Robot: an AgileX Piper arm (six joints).
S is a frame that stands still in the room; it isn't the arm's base.
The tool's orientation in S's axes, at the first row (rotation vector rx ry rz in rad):
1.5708, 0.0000, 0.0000
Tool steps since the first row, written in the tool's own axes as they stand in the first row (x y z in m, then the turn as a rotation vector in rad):
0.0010, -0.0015, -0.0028, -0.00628, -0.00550, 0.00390
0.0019, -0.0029, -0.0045, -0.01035, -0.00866, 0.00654
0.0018, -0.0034, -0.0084, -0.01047, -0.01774, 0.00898
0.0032, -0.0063, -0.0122, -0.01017, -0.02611, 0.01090
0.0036, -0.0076, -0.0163, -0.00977, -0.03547, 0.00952
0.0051, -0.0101, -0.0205, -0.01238, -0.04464, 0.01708
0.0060, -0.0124, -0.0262, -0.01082, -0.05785, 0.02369
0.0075, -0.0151, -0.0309, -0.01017, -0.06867, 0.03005
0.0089, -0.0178, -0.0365, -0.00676, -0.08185, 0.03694
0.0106, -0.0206, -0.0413, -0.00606, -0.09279, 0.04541
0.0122, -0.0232, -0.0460, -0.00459, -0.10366, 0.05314
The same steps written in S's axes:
0.0010, 0.0028, -0.0015, -0.00628, -0.00390, -0.00550
0.0019, 0.0045, -0.0029, -0.01035, -0.00654, -0.00866
0.0018, 0.0084, -0.0034, -0.01047, -0.00898, -0.01774
0.0032, 0.0122, -0.0063, -0.01017, -0.01090, -0.02611
0.0036, 0.0163, -0.0076, -0.00977, -0.00952, -0.03547
0.0051, 0.0205, -0.0101, -0.01238, -0.01708, -0.04464
0.0060, 0.0262, -0.0124, -0.01082, -0.02369, -0.05785
0.0075, 0.0309, -0.0151, -0.01017, -0.03005, -0.06867
0.0089, 0.0365, -0.0178, -0.00676, -0.03694, -0.08185
0.0106, 0.0413, -0.0206, -0.00606, -0.04541, -0.09279
0.0122, 0.0460, -0.0232, -0.00459, -0.05314, -0.10366

